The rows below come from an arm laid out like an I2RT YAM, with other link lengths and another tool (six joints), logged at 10 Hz.
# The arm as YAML. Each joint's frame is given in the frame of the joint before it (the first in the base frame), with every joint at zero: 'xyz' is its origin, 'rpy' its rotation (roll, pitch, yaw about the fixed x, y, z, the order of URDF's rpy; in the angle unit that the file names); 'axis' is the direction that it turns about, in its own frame. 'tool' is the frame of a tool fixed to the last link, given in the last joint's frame.
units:
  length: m
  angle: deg
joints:
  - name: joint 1
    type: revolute
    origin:
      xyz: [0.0, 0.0, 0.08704]
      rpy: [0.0, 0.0, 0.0]
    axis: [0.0, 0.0, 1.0]
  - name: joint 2
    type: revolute
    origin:
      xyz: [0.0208, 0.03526, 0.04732]
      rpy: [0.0, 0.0, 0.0]
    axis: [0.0, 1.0, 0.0]
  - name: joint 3
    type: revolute
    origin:
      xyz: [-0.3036, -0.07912, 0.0]
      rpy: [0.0, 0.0, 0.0]
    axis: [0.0, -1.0, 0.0]
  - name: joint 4
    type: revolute
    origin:
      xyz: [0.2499, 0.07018, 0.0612]
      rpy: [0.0, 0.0, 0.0]
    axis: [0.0, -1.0, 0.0]
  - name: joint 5
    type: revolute
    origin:
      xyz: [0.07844, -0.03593, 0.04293]
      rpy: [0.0, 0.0, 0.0]
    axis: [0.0, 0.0, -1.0]
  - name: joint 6
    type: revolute
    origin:
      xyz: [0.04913, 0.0, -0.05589]
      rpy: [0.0, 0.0, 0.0]
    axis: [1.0, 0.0, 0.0]
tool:
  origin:
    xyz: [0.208, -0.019, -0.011]
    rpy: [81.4, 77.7, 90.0]
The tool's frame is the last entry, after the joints.
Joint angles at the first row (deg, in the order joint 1, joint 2, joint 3, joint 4, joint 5, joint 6):
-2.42, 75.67, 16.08, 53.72, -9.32, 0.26
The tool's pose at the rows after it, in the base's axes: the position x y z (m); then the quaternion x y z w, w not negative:
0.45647, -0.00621, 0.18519, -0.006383, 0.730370, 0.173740, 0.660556
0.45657, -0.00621, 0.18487, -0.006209, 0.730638, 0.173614, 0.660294
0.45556, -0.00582, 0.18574, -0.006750, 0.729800, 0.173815, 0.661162
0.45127, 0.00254, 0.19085, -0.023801, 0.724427, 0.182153, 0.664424
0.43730, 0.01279, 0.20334, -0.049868, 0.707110, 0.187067, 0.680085
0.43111, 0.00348, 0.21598, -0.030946, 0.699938, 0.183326, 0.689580
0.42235, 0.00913, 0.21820, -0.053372, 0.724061, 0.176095, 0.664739
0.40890, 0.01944, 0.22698, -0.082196, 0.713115, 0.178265, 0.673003
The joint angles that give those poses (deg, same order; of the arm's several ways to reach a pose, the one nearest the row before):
-2.38, 75.76, 16.16, 53.62, -9.19, 0.26
-2.35, 75.81, 16.17, 53.61, -9.14, 0.26
-2.31, 75.50, 16.00, 53.62, -9.14, 0.26
-2.43, 74.39, 15.21, 54.21, -11.21, -0.39
-2.39, 71.44, 12.13, 57.29, -13.36, -1.59
-2.77, 67.24, 12.23, 54.20, -11.79, -0.09
-3.08, 59.83, 16.21, 38.83, -13.61, -3.38
-3.26, 55.56, 14.55, 37.92, -16.13, -5.25

